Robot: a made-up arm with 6 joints. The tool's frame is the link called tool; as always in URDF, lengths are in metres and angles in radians. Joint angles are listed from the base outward.
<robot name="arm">
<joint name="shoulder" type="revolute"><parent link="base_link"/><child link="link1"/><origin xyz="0 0 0.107"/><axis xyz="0 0 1"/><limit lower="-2.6" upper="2.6"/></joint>
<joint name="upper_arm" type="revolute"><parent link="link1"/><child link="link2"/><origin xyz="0.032 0.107 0.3"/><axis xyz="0 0 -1"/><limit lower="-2.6" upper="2.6"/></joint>
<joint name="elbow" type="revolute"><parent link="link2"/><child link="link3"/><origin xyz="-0.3 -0.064 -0.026"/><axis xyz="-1 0 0"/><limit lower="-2.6" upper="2.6"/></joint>
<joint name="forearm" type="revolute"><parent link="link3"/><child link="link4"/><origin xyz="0.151 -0.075 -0.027"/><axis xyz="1 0 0"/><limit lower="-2.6" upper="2.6"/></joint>
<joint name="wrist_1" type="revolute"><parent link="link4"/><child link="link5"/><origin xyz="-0.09 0.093 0.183"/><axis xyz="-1 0 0"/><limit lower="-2.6" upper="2.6"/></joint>
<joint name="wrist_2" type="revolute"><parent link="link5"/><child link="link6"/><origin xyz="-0.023 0.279 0.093"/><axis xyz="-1 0 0"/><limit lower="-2.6" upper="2.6"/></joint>
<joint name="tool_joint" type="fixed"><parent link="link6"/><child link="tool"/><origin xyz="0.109 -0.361 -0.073"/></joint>
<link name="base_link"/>
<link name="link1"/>
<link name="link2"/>
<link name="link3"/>
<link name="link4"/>
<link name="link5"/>
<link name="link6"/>
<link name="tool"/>
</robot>
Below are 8 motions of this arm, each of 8 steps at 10 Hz.
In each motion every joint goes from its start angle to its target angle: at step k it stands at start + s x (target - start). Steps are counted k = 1, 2, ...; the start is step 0. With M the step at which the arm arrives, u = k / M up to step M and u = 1 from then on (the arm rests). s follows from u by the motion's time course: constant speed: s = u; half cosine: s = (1 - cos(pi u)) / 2; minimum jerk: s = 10 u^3 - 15 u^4 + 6 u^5.
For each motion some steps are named. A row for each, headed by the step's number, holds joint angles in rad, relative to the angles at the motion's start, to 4 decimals.
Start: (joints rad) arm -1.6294 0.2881 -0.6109 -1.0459 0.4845 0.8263
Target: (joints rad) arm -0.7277 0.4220 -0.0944 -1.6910 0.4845 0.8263
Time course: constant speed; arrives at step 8
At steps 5, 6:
5: 0.5636 0.0837 0.3228 -0.4032 0.0000 0.0000
6: 0.6763 0.1004 0.3874 -0.4838 0.0000 0.0000

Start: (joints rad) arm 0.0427 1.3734 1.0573 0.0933 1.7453 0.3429
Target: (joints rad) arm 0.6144 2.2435 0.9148 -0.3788 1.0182 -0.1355
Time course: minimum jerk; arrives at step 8
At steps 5, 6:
5: 0.4144 0.6306 -0.1033 -0.3422 -0.5270 -0.3467
6: 0.5125 0.7800 -0.1277 -0.4232 -0.6518 -0.4289

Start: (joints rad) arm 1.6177 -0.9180 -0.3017 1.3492 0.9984 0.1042
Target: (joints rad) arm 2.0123 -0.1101 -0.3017 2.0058 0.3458 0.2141
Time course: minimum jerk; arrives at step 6
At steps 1, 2, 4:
1: 0.0140 0.0287 0.0000 0.0233 -0.0232 0.0039
2: 0.0828 0.1696 0.0000 0.1378 -0.1370 0.0231
4: 0.3118 0.6383 0.0000 0.5188 -0.5156 0.0868

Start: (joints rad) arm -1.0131 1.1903 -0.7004 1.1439 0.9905 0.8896
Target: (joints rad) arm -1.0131 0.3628 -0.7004 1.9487 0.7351 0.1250
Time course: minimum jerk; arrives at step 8
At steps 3, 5, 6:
3: 0.0000 -0.2277 0.0000 0.2215 -0.0703 -0.2104
5: 0.0000 -0.5998 0.0000 0.5833 -0.1851 -0.5542
6: 0.0000 -0.7418 0.0000 0.7215 -0.2290 -0.6855

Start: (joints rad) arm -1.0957 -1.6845 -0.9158 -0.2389 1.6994 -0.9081
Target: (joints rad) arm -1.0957 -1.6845 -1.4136 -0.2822 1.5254 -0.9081
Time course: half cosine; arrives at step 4
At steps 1, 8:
1: 0.0000 0.0000 -0.0729 -0.0063 -0.0255 0.0000
8: 0.0000 0.0000 -0.4978 -0.0433 -0.1740 0.0000

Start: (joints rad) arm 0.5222 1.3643 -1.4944 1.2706 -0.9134 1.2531
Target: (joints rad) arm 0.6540 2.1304 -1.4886 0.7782 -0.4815 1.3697
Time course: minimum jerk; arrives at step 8
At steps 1, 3, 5, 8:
1: 0.0021 0.0123 0.0001 -0.0079 0.0069 0.0019
3: 0.0363 0.2108 0.0016 -0.1355 0.1189 0.0321
5: 0.0955 0.5553 0.0042 -0.3569 0.3130 0.0845
8: 0.1318 0.7661 0.0058 -0.4924 0.4319 0.1166

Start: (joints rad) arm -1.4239 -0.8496 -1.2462 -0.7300 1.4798 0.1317
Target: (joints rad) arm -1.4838 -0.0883 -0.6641 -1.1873 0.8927 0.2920
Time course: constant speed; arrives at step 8
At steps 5, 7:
5: -0.0374 0.4758 0.3638 -0.2858 -0.3669 0.1002
7: -0.0524 0.6661 0.5093 -0.4001 -0.5137 0.1403

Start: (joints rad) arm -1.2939 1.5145 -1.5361 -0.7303 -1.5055 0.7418
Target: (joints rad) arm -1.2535 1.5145 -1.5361 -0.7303 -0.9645 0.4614
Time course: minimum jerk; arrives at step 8
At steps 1, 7, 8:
1: 0.0006 0.0000 0.0000 0.0000 0.0087 -0.0045
7: 0.0398 0.0000 0.0000 0.0000 0.5323 -0.2759
8: 0.0404 0.0000 0.0000 0.0000 0.5410 -0.2804

